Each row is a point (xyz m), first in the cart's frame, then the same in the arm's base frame.
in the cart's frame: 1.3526 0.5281 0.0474
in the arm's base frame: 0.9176 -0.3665 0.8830
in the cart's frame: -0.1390 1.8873 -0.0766
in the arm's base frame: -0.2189 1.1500 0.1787
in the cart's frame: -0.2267 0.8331 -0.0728
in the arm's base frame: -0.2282 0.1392 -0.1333
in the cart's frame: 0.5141 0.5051 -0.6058
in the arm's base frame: 0.6989 -0.1450 -0.1336
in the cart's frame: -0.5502 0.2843 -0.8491
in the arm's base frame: 0.0554 -0.1804 -1.0421
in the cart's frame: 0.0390 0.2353 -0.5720
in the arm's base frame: 0.3298 -0.3584 -0.4769
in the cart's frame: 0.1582 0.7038 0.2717
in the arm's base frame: -0.1486 -0.1078 0.3317
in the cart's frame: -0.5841 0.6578 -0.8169
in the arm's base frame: -0.0125 0.1777 -0.9482
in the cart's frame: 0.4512 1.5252 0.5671
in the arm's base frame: -0.1617 0.5869 0.9359
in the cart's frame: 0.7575 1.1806 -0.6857
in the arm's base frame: 0.8977 0.4982 0.1285
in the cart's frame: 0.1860 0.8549 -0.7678
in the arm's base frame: 0.5327 0.2679 -0.3747
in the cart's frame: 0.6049 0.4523 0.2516
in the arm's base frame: 0.2197 -0.3986 0.5389
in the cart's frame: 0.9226 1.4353 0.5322
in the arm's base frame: 0.2257 0.4529 1.1877
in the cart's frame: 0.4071 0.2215 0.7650
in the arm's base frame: -0.2484 -0.7138 0.7325
